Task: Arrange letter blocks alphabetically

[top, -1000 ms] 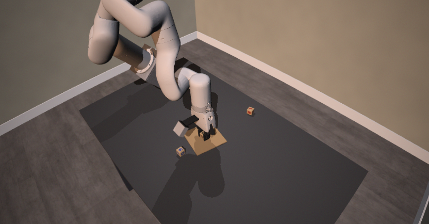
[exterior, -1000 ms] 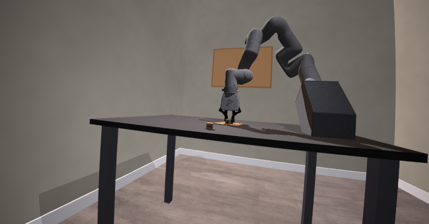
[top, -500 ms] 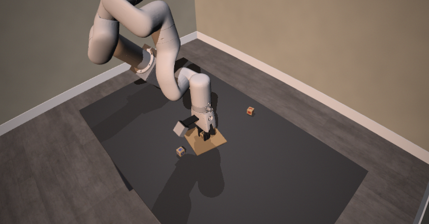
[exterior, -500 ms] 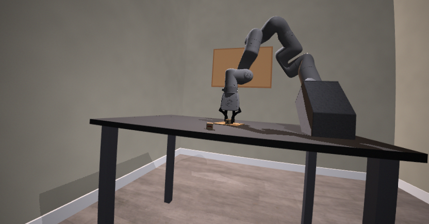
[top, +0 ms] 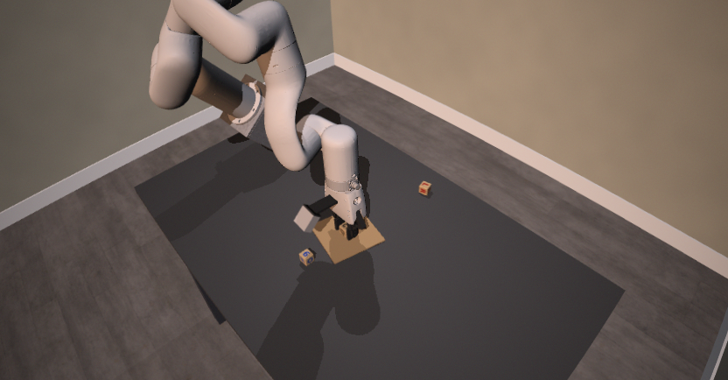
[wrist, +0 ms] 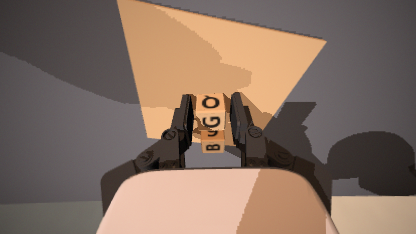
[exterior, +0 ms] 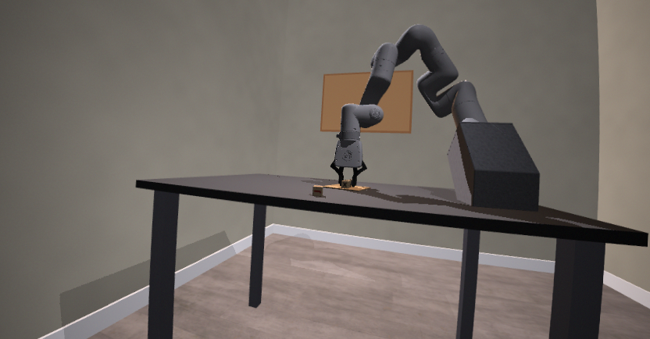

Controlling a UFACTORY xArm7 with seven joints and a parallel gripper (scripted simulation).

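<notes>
The tan mat lies 20 mm below my hand.
</notes>
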